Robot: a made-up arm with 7 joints.
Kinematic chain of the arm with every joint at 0, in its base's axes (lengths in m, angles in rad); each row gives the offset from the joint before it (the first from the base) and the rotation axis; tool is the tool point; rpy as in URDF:
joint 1: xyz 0 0 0.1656 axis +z
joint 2: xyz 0 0 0 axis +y
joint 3: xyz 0 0 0.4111 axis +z
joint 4: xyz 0.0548 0 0 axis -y
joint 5: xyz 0.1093 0 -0.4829 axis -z
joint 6: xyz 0 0 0 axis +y
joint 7: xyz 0.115 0 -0.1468 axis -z
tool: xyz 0 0 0 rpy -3.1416 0 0
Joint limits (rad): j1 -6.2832..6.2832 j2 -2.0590..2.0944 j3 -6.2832..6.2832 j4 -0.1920..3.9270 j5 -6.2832..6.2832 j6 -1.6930..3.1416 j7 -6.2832..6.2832
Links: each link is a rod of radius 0.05 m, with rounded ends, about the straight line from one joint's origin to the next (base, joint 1, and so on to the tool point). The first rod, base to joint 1, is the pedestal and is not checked.
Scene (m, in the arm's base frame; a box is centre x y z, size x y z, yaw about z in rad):
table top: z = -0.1
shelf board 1: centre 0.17 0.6 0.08 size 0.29 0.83 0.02 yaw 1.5
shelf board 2: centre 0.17 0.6 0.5 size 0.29 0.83 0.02 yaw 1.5
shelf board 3: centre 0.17 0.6 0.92 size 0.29 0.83 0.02 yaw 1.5
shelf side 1: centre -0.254 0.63 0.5 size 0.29 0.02 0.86 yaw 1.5
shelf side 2: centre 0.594 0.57 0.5 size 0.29 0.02 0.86 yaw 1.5
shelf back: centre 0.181 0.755 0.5 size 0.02 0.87 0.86 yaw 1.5
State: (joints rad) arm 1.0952 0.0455 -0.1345 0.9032 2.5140 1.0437 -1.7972
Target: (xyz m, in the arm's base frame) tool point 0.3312 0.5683 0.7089
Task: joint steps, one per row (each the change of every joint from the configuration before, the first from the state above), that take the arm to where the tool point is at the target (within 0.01 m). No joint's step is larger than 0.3 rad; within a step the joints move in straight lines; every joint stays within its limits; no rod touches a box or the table.
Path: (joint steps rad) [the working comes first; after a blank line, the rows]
Joints at the target: 1.1065 -0.1458 -0.1202 1.3505 2.5480 1.1211 -1.7972
Straight joint move there: touches shelf board 2.

1: -0.0819 -0.2431 -0.0467 -0.1997 -0.0094 -0.0462 0.0000
2: -0.0819 -0.2431 -0.0466 -0.1997 -0.0094 -0.0462 0.0000
3: -0.0820 -0.2431 -0.0467 -0.1997 -0.0095 -0.0462 0.0000
4: 0.0575 -0.0495 0.0205 0.2802 0.0119 0.0846 0.0000
5: 0.0576 -0.0495 0.0206 0.2802 0.0119 0.0846 0.0000
6: 0.0473 0.2123 0.0377 0.1620 0.0128 0.0156 0.0000
7: 0.0474 0.2124 0.0378 0.1620 0.0129 0.0156 0.0000
8: 0.0473 0.2123 0.0377 0.1620 0.0128 0.0156 0.0000

